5 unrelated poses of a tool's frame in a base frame.
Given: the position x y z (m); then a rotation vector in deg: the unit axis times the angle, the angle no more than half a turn.
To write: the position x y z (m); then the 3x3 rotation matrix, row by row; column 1 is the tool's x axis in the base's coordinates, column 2 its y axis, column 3 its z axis. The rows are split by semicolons. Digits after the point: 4 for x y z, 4 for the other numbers.
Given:
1: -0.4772 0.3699 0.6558 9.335 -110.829 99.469
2: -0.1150 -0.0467 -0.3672 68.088 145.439 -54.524
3: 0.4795 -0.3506 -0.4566 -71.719 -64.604 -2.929
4: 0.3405 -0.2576 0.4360 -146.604 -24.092 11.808
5: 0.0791 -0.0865 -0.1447 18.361 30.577 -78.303
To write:
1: -0.4772 0.3699 0.6558; -0.8518 -0.4276 -0.3027; 0.2548 0.1666 -0.9525; 0.4577 -0.8885 -0.0329
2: -0.1150 -0.0467 -0.3672; -0.6638 0.7410 -0.1011; 0.6249 0.4753 -0.6194; -0.4110 -0.4744 -0.7785
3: 0.4795 -0.3506 -0.4566; 0.5002 0.5838 -0.6395; 0.5235 0.3843 0.7604; 0.6897 -0.7152 -0.1134
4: 0.3405 -0.2576 0.4360; 0.9398 0.2546 -0.2279; 0.3361 -0.8090 0.4823; -0.0616 -0.5298 -0.8459
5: 0.0791 -0.0865 -0.1447; 0.1114 0.9785 0.1737; -0.8373 0.1866 -0.5140; -0.5353 -0.0882 0.8400
